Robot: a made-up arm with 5 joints.
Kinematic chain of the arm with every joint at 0, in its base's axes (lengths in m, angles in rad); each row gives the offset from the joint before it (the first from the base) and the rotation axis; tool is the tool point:
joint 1: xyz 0 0 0.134 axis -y
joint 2: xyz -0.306 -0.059 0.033 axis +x
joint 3: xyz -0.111 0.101 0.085 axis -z
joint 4: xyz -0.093 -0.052 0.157 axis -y
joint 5: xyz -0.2 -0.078 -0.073 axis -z
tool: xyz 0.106 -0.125 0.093
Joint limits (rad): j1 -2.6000..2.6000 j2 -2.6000..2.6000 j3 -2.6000..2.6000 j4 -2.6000..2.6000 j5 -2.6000..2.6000
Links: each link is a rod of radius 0.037 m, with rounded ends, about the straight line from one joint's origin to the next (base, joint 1, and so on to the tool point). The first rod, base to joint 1, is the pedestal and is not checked.
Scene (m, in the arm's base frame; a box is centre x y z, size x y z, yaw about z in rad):
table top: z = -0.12
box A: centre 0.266 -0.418 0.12 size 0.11 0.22 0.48 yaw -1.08
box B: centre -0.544 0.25 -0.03 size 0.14 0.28 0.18 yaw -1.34
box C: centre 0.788 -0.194 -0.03 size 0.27 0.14 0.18 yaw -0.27
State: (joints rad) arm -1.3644 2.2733 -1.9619 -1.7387 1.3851
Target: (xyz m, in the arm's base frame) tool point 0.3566 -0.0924 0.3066
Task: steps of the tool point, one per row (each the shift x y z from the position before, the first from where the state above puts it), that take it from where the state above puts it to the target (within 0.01 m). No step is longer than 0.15 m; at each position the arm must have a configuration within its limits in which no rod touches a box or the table.
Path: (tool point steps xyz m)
1: 0.1041 -0.0042 -0.0035
2: 0.0901 0.0248 0.0242
3: 0.0639 0.0481 0.0436
4: 0.0314 0.0630 0.0523
5: -0.0021 0.0690 0.0507
6: 0.0747 0.0671 0.0309
7: 0.0638 0.0795 0.0098
8: 0.0471 0.0863 -0.0094
9: 0.0266 0.0867 -0.0244
10: 0.0424 -0.0156 -0.0630
11: 0.0242 -0.0126 -0.0690

